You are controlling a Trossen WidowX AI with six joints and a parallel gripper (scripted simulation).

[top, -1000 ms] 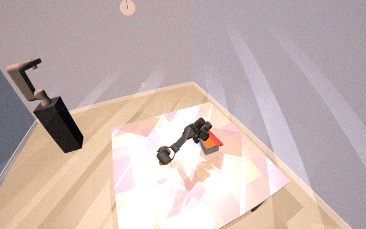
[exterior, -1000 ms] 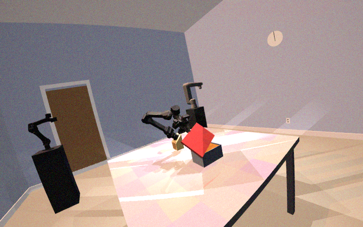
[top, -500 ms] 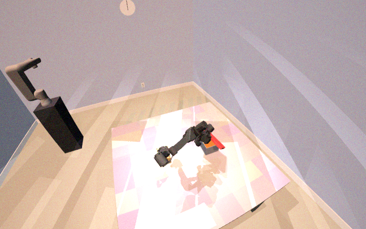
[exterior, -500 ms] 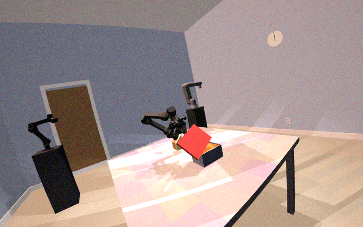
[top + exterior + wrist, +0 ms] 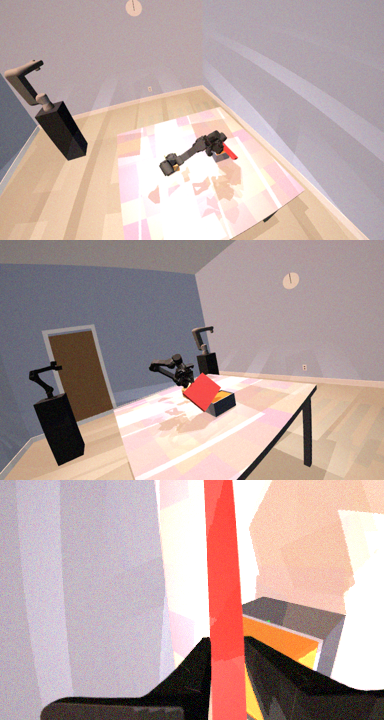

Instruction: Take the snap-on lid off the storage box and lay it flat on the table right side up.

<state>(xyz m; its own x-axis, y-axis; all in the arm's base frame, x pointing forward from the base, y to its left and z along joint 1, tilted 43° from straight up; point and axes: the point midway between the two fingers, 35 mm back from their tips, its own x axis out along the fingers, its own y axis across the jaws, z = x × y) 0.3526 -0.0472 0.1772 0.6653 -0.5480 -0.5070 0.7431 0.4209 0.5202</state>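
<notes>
The red lid lies 5 cm ahead of my gripper tip, 3 cm to the left of it and 6 cm below it. Also, from my gripper tip: storage box: 6 cm ahead, 14 cm to the left, 19 cm below.
</notes>
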